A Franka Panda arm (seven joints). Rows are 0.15 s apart.
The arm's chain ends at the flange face. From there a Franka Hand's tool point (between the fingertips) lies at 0.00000 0.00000 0.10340 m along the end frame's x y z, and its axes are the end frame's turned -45 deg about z.
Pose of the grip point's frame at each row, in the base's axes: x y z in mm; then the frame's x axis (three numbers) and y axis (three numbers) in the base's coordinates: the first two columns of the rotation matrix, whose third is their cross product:
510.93, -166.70, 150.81, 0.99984, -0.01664, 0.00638, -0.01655, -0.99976, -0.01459
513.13, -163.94, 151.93, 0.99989, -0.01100, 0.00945, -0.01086, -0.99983, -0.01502
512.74, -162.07, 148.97, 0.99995, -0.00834, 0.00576, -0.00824, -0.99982, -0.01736
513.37, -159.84, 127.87, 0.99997, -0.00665, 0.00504, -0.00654, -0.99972, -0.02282
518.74, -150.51, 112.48, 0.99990, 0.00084, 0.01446, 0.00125, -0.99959, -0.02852
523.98, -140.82, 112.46, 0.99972, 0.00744, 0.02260, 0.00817, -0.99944, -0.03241
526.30, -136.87, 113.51, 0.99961, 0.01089, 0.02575, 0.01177, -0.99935, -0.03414
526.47, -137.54, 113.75, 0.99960, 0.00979, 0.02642, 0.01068, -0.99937, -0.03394
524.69, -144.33, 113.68, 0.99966, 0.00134, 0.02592, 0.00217, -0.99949, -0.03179
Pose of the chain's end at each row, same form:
510.25, -168.20, 254.20, 0.69529, -0.71870, -0.00581, -0.71870, -0.69517, -0.01483
512.14, -165.48, 255.31, 0.69935, -0.71476, -0.00394, -0.71471, -0.69921, -0.01730
512.13, -163.86, 252.35, 0.70124, -0.71288, -0.00820, -0.71290, -0.70108, -0.01635
512.83, -162.20, 231.24, 0.70246, -0.71161, -0.01257, -0.71171, -0.70221, -0.01970
517.25, -153.46, 215.83, 0.70792, -0.70622, -0.00994, -0.70615, -0.70741, -0.03039
521.67, -144.19, 215.78, 0.71269, -0.70145, -0.00694, -0.70113, -0.71197, -0.03890
523.68, -140.43, 216.82, 0.71515, -0.69895, -0.00593, -0.69851, -0.71435, -0.04235
523.77, -141.08, 217.05, 0.71438, -0.69974, -0.00532, -0.69927, -0.71358, -0.04268
522.02, -147.62, 216.99, 0.70840, -0.70580, -0.00415, -0.70533, -0.70769, -0.04081

